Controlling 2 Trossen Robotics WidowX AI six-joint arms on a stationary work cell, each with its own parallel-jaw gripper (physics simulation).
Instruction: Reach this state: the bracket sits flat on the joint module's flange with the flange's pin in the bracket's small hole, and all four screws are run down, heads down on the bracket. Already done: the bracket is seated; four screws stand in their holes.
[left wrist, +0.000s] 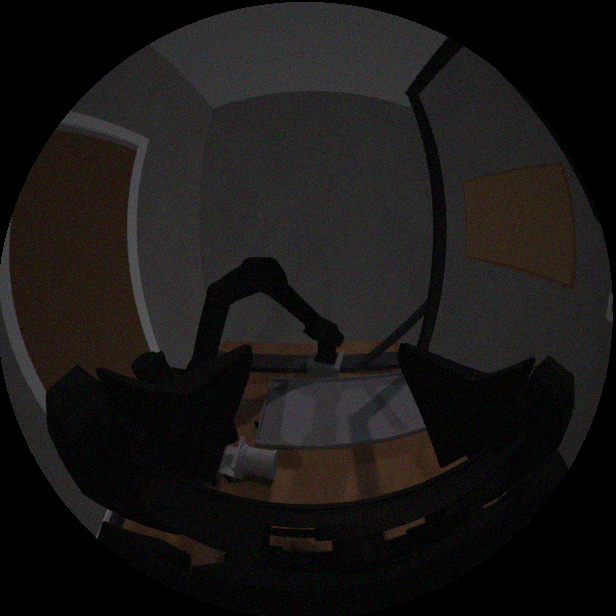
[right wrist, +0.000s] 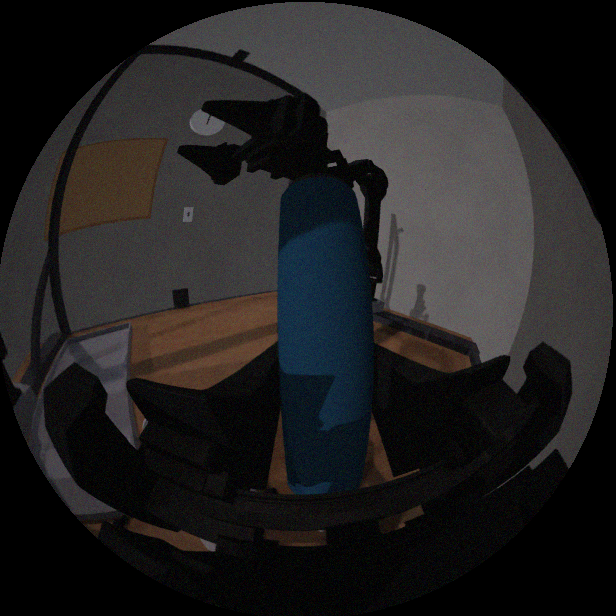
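Note:
In the right wrist view, my right gripper (right wrist: 327, 396) is shut on a blue screwdriver handle (right wrist: 324, 287), which stands upright between the dark fingers. The tip of the screwdriver is hidden below. My left gripper (left wrist: 321, 396) is open and empty above the wooden table. A white joint module (left wrist: 248, 459) lies low at the left, beside the left finger; the bracket and screws on it are too dim to make out. My right arm (left wrist: 258, 287) arches down behind that finger. The left gripper also shows in the right wrist view (right wrist: 221, 135), raised high with its jaws apart.
A grey mat (left wrist: 339, 410) lies on the wooden table beyond the module, and shows at the left in the right wrist view (right wrist: 97, 356). A black frame post (left wrist: 433, 201) rises at the back right. The light is very dim.

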